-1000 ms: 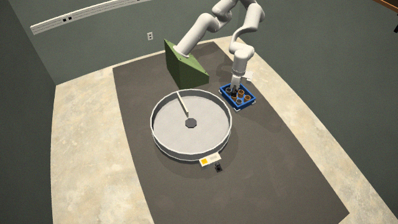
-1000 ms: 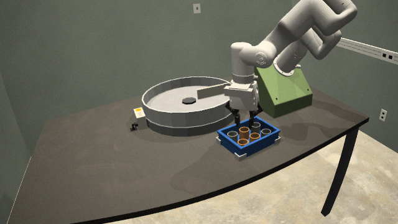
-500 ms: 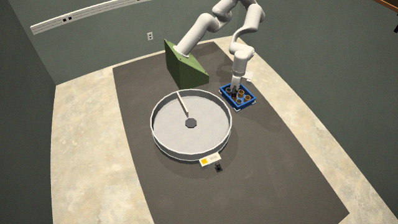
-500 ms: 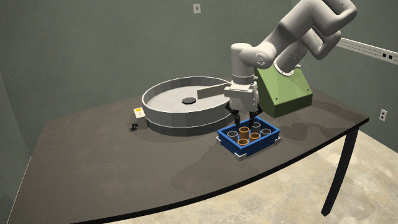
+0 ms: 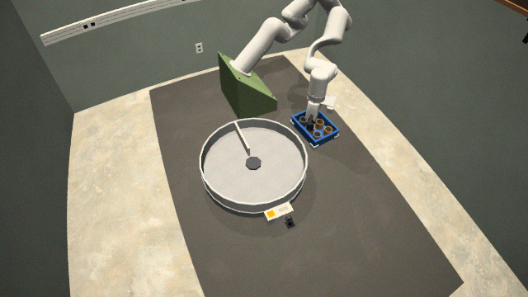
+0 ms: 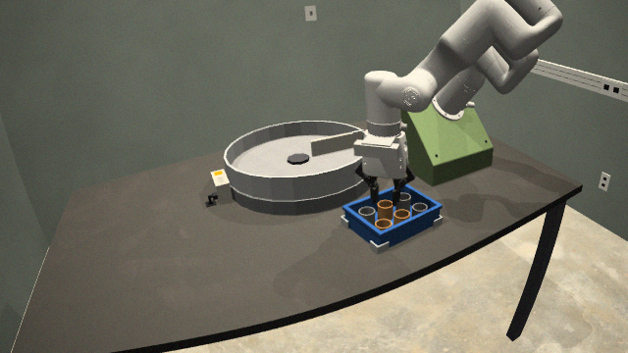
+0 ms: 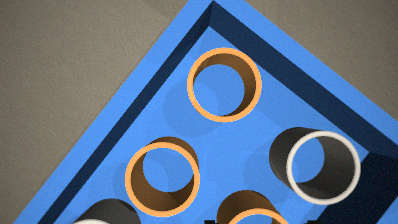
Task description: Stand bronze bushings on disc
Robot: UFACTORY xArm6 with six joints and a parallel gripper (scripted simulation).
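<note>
Now: hand 40 mm above the blue crate, 30 mm to the right of it and 10 mm past it. Round my hand: grey turntable disc: 310 mm to the right, 140 mm ahead, 10 mm below.
</note>
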